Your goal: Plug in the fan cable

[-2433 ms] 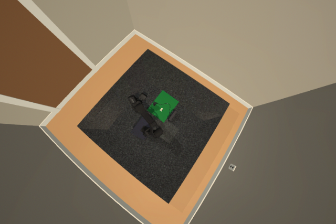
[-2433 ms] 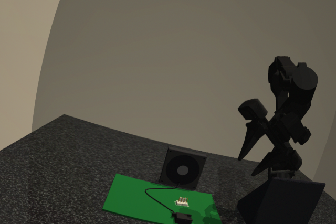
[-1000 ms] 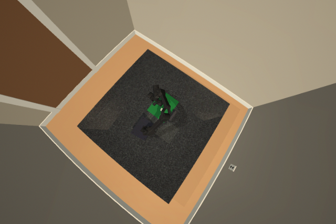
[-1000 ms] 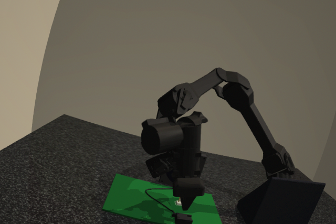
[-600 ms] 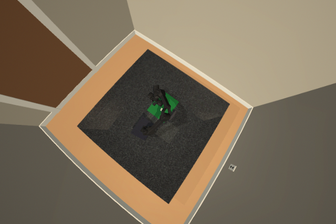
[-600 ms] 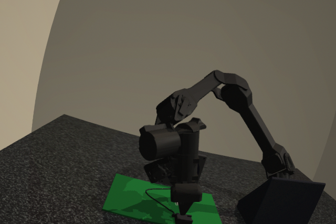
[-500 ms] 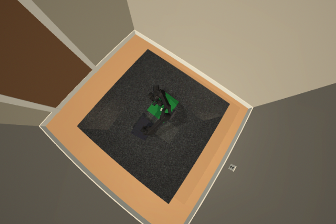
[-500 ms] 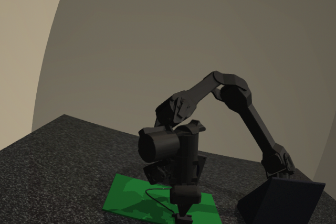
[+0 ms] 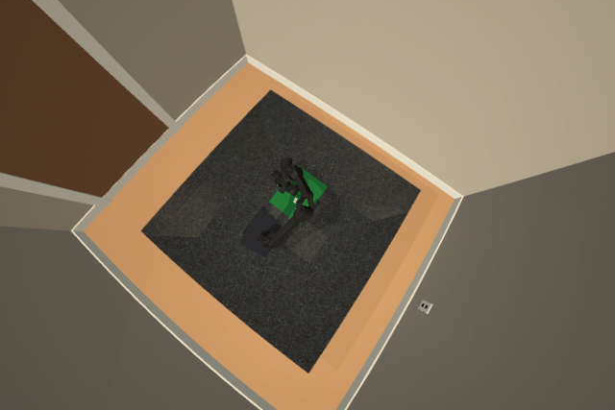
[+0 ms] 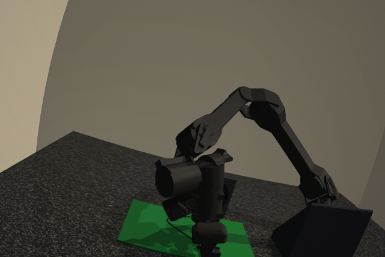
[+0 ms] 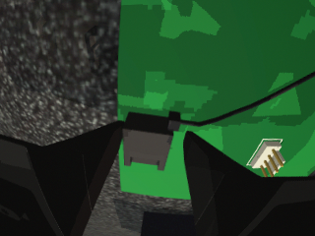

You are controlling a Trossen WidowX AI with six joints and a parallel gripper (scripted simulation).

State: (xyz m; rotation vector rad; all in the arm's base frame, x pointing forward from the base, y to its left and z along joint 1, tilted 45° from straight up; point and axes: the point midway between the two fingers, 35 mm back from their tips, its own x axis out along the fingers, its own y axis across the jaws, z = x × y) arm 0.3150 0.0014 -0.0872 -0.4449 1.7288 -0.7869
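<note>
My gripper tip is 20 mm short of the green board, 100 mm to the left of it and 20 mm above it. Round my gripper tip: cream four-pin header 20 mm behind, 100 mm to the right, 10 mm below; then black fan plug 10 mm behind; then black fan 30 mm behind, 240 mm to the right, 50 mm above.
</note>
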